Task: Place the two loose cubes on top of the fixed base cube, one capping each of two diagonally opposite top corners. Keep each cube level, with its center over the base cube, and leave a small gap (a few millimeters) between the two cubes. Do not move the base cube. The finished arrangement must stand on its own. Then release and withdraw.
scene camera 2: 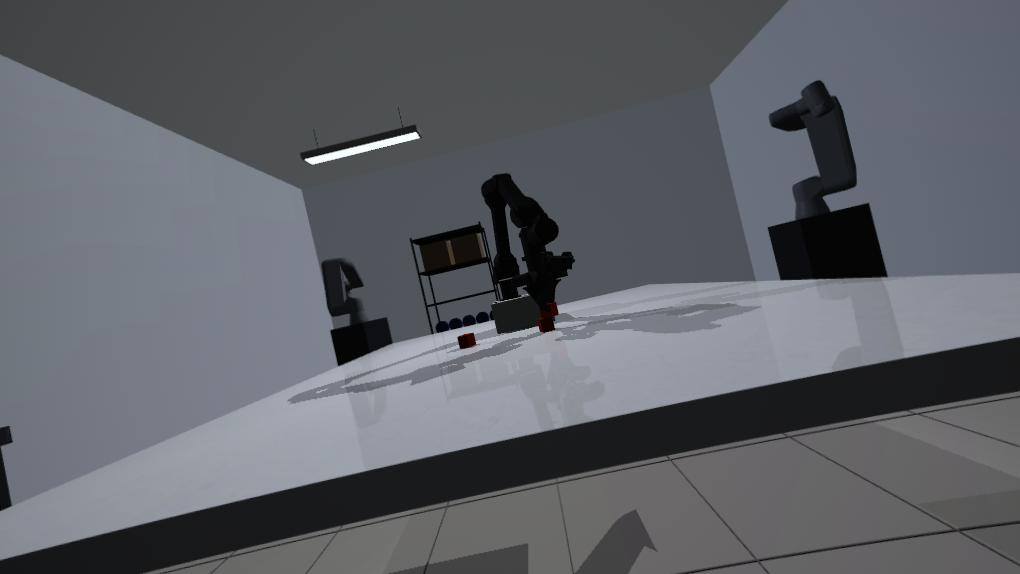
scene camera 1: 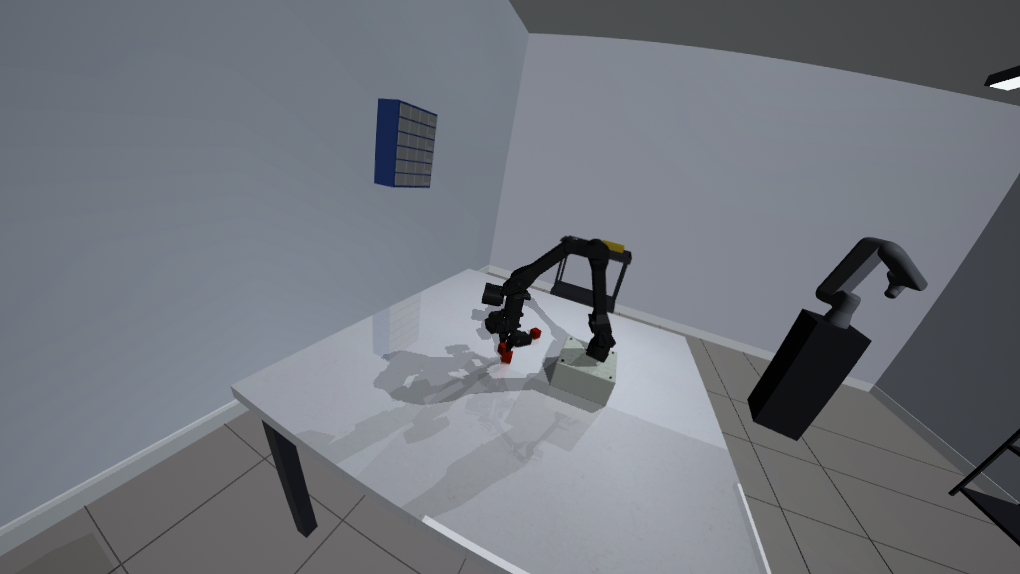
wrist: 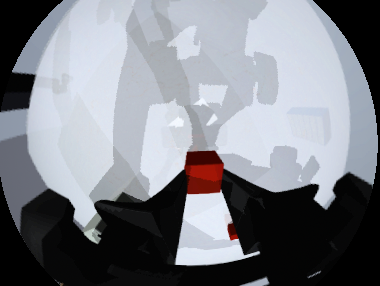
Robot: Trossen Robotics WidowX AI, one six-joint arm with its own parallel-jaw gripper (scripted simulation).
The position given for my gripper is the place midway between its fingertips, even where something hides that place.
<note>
My gripper (scene camera 2: 548, 309) holds a red cube (wrist: 204, 170).
My gripper shows as well in scene camera 1 (scene camera 1: 504, 348) and in the wrist view (wrist: 202, 172).
</note>
